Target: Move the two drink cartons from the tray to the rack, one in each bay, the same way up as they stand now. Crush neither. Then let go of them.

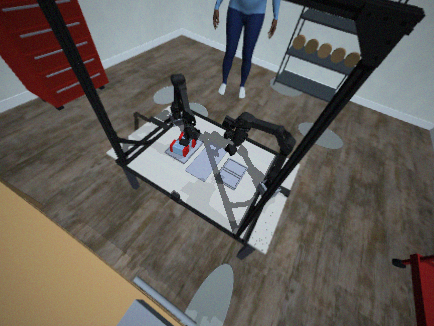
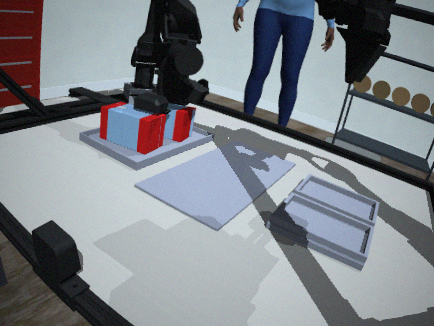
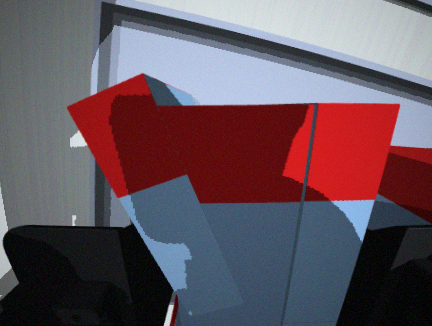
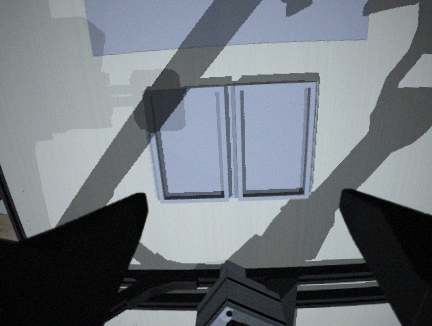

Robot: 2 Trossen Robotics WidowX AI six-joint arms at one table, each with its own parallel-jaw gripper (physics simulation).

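Frame: origin at the left arm's base, x ahead, y left, z up, level; centimetres.
Seen in the pictures: left gripper, fingertip midpoint: (image 1: 188, 143); right gripper, fingertip midpoint: (image 2: 353, 82) (image 4: 242, 200); left arm's base, link origin: (image 1: 176, 116) (image 2: 143, 86).
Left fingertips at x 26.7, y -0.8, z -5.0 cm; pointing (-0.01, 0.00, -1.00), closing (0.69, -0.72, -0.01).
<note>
Pixels of each thing's middle, then the offset from my left fingertips to it. "*": a spot on its surface instead. Level surfaces: height alone.
- shallow grey tray, body centre: (image 3: 301, 213) (image 2: 149, 136) (image 1: 184, 146) dx +2.5, dy -3.8, dz +0.2 cm
- nearer carton, body centre: (image 2: 131, 126) (image 1: 179, 148) dx +5.0, dy -8.7, dz +3.4 cm
- second carton, surface spot: (image 2: 181, 124) * dx +5.5, dy +2.0, dz +4.1 cm
- two-bay rack, body centre: (image 4: 231, 145) (image 2: 331, 212) (image 1: 232, 172) dx +37.1, dy +18.0, dz +0.4 cm
- flat grey mat, surface height: dz -0.2 cm
Two light-blue drink cartons with red ends lie side by side in the shallow grey tray (image 2: 151, 157) (image 1: 176, 157) (image 3: 208, 68) at the back left. My left gripper (image 2: 151, 103) (image 1: 184, 142) (image 3: 253, 233) is lowered over the nearer carton (image 2: 123, 130) (image 1: 177, 147) (image 3: 234, 152), with its fingers open on either side of it. The second carton (image 2: 181, 124) lies just behind it. My right gripper (image 1: 230, 149) (image 4: 242, 200) is wide open and empty above the table near the two-bay rack (image 2: 329, 202) (image 4: 231, 139) (image 1: 232, 173). Both bays are empty.
A flat grey mat (image 2: 209, 187) (image 1: 203, 164) (image 4: 215, 26) lies between the tray and the rack. Black frame posts (image 1: 86, 84) rise from the table's edges. A person (image 1: 245, 42) stands behind the table. A shelf unit (image 1: 306, 85) and a red cabinet (image 1: 73, 65) are farther off.
</note>
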